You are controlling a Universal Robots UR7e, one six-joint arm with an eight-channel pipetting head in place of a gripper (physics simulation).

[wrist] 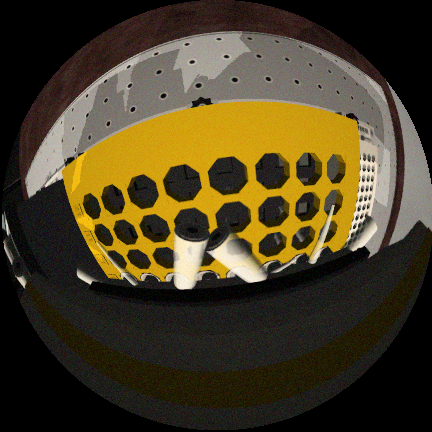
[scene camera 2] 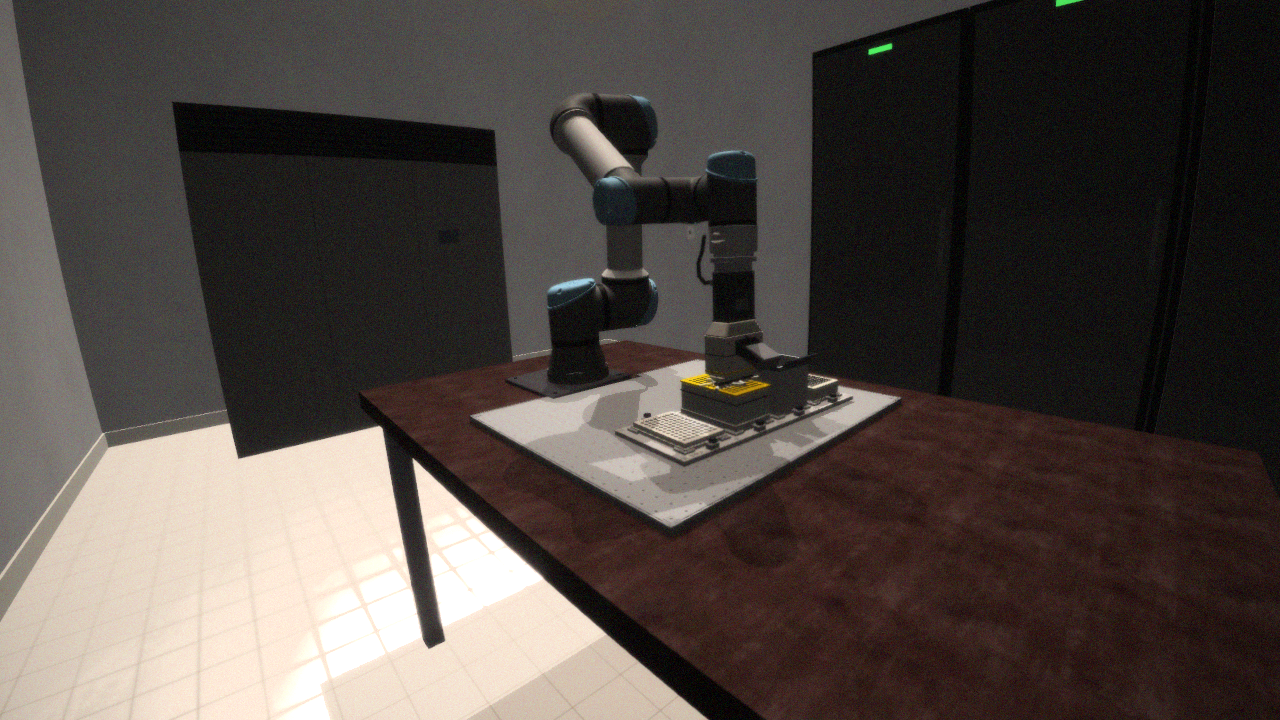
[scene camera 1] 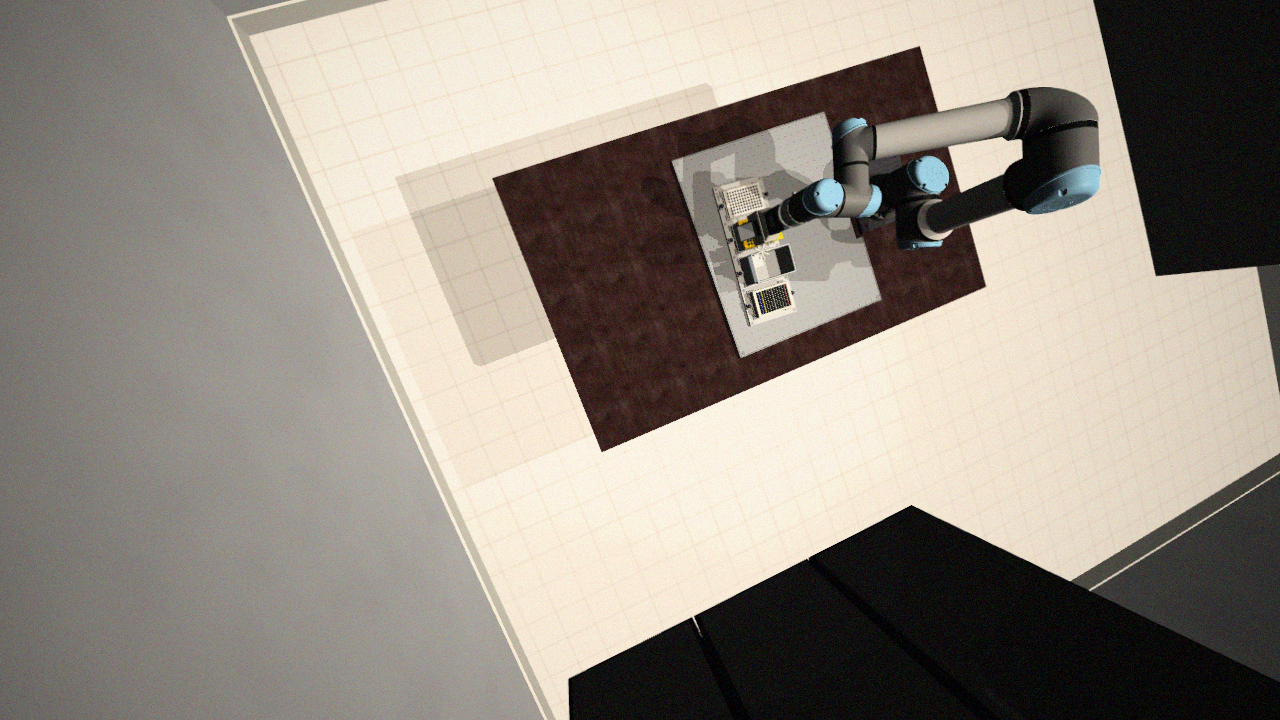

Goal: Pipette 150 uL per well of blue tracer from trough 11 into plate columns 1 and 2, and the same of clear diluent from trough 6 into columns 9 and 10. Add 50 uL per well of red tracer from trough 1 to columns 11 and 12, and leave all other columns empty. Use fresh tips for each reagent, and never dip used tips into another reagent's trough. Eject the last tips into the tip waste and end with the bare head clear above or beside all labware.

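Observation:
My pipetting head is low over the yellow tip rack. In the wrist view its dark housing hides the nozzles and the rack part beneath; whether tips are fitted cannot be told. Several rack rows show empty holes, with pale tip tops at the housing's edge. Loose white tips lie across the rack. A dark box, likely the tip waste, stands beside it. A white 96-hole piece, possibly the plate, is on the other side. Liquid levels cannot be read.
A light-framed piece with a dark grid and small coloured marks stands at the far end of the labware row. The labware stands on a grey perforated board on the dark red table.

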